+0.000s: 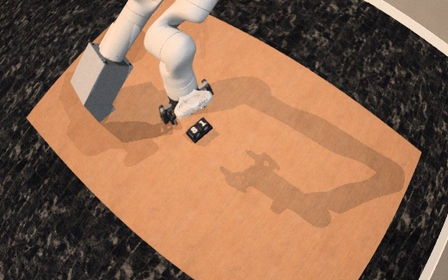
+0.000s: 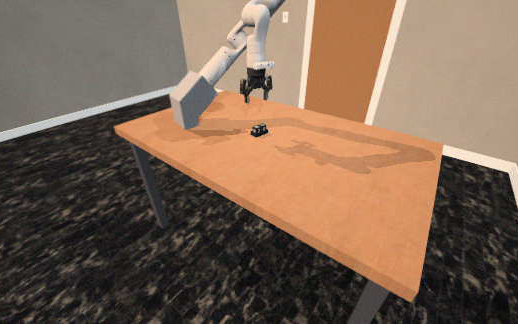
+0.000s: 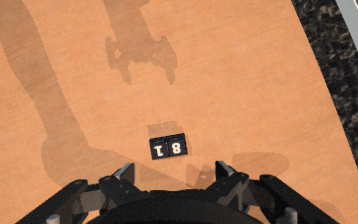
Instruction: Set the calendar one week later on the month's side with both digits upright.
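Right now my hand is 15 cm above the black calendar tray and 2 cm to the right of it.
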